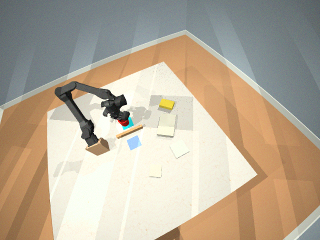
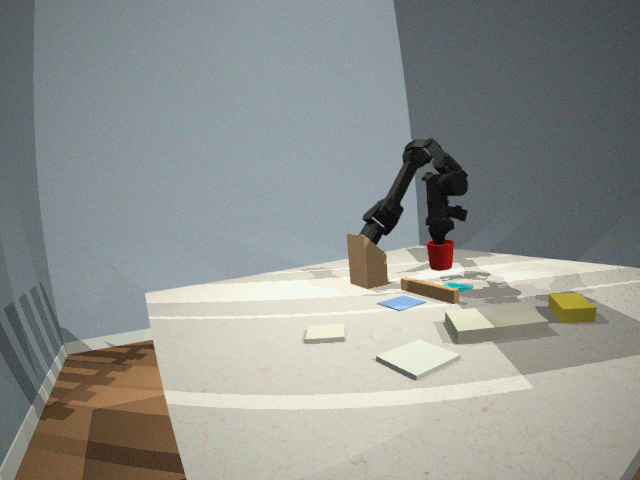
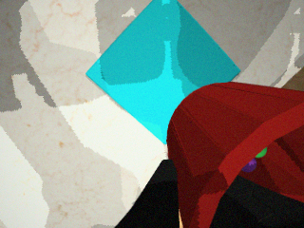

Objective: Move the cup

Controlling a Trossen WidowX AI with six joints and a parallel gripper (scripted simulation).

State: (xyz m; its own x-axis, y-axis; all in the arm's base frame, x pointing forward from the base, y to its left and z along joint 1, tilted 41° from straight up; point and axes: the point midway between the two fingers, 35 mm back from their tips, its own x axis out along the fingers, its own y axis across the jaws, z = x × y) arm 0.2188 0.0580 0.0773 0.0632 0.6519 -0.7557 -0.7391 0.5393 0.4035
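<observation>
The cyan pad lies 11 cm below my gripper tip, 2 cm to the left of it and 2 cm ahead of it. Round my gripper tip: red cup: 2 cm to the right, 2 cm ahead; then wooden bar: 9 cm below, 7 cm to the right, 2 cm ahead; then light blue pad: 16 cm to the right, 11 cm below, 1 cm ahead.
</observation>
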